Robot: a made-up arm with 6 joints. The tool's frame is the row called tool.
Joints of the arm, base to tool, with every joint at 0 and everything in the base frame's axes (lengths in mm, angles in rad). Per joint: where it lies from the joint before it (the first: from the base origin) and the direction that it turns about. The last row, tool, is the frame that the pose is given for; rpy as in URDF.
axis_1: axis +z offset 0 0 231
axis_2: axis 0 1 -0.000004 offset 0 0 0
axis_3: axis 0 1 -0.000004 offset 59 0 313
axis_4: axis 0 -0.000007 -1 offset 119 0 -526
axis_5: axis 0 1 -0.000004 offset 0 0 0
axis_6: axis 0 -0.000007 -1 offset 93 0 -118
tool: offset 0 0 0 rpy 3.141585 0 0
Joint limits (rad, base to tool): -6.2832..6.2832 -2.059..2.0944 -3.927..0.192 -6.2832..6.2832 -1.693..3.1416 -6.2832..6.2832
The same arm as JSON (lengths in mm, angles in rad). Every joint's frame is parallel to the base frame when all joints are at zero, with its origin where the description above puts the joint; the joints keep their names.
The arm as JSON. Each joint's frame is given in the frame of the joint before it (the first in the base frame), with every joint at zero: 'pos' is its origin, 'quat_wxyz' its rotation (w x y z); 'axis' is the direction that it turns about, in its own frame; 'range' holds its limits. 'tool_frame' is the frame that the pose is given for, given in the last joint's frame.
{"length_unit": "mm", "angle_unit": "rad", "joints": [{"joint": "axis_1", "pos": [0.0, 0.0, 231.0], "quat_wxyz": [1.0, 0.0, 0.0, 0.0], "axis": "+z", "range": [-6.2832, 6.2832]}, {"joint": "axis_2", "pos": [0.0, 0.0, 0.0], "quat_wxyz": [1.0, 0.0, 0.0, 0.0], "axis": "+y", "range": [-2.059, 2.0944]}, {"joint": "axis_3", "pos": [59.0, 0.0, 313.0], "quat_wxyz": [1.0, 0.0, 0.0, 0.0], "axis": "+y", "range": [-3.927, 0.192]}, {"joint": "axis_4", "pos": [119.0, 0.0, -526.0], "quat_wxyz": [1.0, 0.0, 0.0, 0.0], "axis": "-z", "range": [-6.2832, 6.2832]}, {"joint": "axis_5", "pos": [0.0, 0.0, 0.0], "quat_wxyz": [1.0, 0.0, 0.0, 0.0], "axis": "+y", "range": [-1.693, 3.1416]}, {"joint": "axis_6", "pos": [93.0, 0.0, -118.0], "quat_wxyz": [1.0, 0.0, 0.0, 0.0], "axis": "-z", "range": [-6.2832, 6.2832]}], "tool_frame": {"pos": [0.0, 0.0, 0.0], "quat_wxyz": [0.000004, 1.000003, 0.0, 0.0]}}
